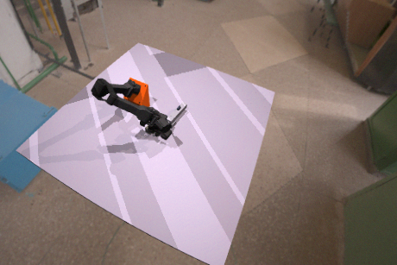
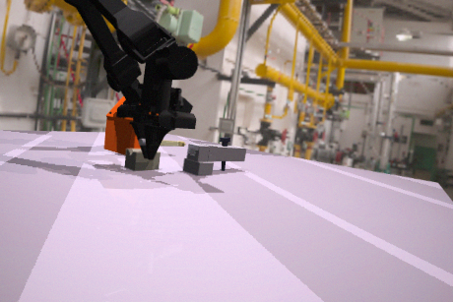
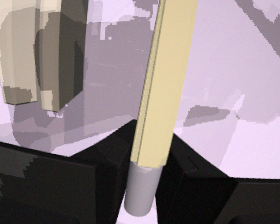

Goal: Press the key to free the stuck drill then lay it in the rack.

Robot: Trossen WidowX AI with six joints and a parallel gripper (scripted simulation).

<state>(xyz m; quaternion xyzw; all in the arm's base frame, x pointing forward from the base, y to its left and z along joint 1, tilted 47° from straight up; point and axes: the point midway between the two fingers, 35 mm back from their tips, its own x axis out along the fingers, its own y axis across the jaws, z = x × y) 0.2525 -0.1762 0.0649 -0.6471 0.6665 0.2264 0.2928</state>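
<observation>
Right now the drill is 40 mm to the left of my gripper tip and 30 mm above it. The rest, counted from my gripper tip: dark key: 230 mm to the left, 30 mm ahead, 20 mm above; grey-tan box: 70 mm behind, 50 mm to the left, 20 mm below.
</observation>
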